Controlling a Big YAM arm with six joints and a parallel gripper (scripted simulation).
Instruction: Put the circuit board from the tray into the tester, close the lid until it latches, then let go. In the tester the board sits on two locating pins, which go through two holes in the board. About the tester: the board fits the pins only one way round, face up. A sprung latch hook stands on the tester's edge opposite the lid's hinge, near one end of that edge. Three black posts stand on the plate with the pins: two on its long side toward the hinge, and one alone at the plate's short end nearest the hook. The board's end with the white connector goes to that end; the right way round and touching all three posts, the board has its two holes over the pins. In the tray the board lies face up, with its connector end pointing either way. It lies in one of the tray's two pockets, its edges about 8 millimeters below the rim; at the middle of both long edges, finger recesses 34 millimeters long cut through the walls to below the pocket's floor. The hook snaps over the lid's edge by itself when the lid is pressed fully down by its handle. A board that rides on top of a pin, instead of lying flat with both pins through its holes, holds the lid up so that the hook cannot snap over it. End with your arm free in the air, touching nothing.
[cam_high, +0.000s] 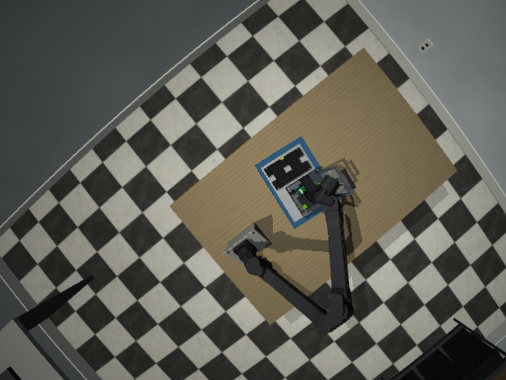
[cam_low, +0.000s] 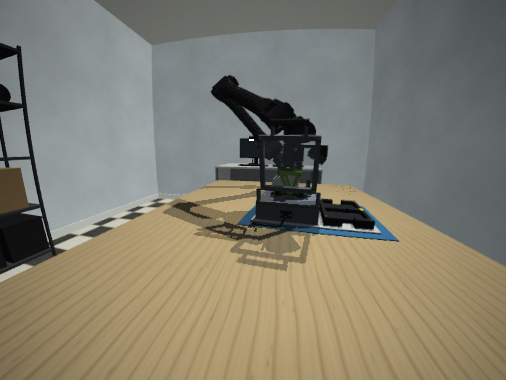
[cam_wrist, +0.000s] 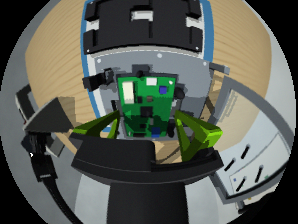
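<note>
The green circuit board lies 1 cm below my hand. Also, from my hand: tester plate 1 cm to the left, 1 cm below; then clear lid 12 cm ahead, 10 cm above, 1 cm to the right.
</note>
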